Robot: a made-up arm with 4 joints.
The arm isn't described. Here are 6 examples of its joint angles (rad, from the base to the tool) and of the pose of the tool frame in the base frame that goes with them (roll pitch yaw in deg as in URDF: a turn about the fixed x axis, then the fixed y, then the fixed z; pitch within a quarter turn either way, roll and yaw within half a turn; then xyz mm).
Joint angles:
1: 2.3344 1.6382 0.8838 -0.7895
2: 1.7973 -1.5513 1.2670 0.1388
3: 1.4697 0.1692 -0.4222 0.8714
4: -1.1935 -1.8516 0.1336 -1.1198
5: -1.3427 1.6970 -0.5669 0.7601
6: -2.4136 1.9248 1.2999 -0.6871
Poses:
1: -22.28 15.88 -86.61 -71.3 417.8 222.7
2: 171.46 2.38 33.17 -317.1 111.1 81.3
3: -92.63 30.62 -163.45 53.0 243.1 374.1
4: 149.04 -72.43 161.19 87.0 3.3 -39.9
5: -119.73 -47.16 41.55 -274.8 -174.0 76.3
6: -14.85 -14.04 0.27 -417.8 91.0 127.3
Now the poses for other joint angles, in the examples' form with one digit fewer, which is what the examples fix.
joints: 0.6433 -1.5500 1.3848 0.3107
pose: 178.5 1.8 -23.0 -151 311 81
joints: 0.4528 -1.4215 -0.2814 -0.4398
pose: 82.5 -16.4 -48.7 -93 315 86
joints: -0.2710 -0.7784 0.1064 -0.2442
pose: 103.0 31.9 -98.7 86 256 265
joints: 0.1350 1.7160 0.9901 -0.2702
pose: -22.0 -2.6 120.5 189 -161 179
